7 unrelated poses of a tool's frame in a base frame.
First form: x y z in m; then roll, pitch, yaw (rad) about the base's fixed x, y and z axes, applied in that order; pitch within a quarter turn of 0, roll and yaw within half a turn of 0.
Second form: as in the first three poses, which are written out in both.
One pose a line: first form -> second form
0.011 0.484 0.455 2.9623 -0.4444 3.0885 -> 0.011 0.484 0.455 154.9 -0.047 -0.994 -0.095
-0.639 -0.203 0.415 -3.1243 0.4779 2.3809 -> -0.639 -0.203 0.415 155.0 0.371 0.923 -0.098
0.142 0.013 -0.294 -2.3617 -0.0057 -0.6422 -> 0.142 0.013 -0.294 137.8 -0.941 0.312 -0.131
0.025 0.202 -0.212 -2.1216 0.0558 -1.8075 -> 0.025 0.202 -0.212 142.5 -0.559 0.733 -0.389
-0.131 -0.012 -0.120 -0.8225 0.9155 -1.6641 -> -0.131 -0.012 -0.120 93.6 0.080 0.738 -0.671
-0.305 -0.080 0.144 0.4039 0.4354 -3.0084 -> -0.305 -0.080 0.144 177.7 0.224 -0.181 -0.958
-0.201 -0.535 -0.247 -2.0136 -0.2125 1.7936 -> -0.201 -0.535 -0.247 132.6 -0.524 -0.756 0.392
